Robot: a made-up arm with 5 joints.
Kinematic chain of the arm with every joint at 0, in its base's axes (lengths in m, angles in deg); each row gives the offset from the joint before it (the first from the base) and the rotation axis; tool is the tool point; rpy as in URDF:
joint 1: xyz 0 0 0.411 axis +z
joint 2: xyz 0 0 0 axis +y
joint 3: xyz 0.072 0 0.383 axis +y
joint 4: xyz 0.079 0 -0.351 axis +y
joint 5: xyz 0.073 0 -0.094 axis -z
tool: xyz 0 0 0 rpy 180 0 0
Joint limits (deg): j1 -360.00..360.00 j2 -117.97..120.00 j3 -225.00..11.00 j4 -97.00..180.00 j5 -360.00..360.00
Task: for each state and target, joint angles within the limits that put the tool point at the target. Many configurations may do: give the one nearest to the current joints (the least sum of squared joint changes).
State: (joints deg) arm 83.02 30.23 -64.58 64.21 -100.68
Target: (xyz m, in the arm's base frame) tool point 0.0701 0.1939 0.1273
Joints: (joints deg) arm 70.12 57.74 -35.13 67.50 -100.68
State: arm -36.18 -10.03 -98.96 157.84 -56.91
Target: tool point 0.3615 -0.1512 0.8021
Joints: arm -22.70 2.92 -100.64 153.54 -56.91
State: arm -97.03 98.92 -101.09 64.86 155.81
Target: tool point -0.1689 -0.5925 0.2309
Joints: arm -105.91 53.30 -90.34 78.98 155.81
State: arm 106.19 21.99 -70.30 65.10 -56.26
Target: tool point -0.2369 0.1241 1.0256
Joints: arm 152.35 -28.59 -90.43 64.71 -56.26
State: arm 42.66 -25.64 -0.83 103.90 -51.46
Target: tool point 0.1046 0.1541 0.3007
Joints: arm 55.83 21.62 -18.73 79.16 -51.46
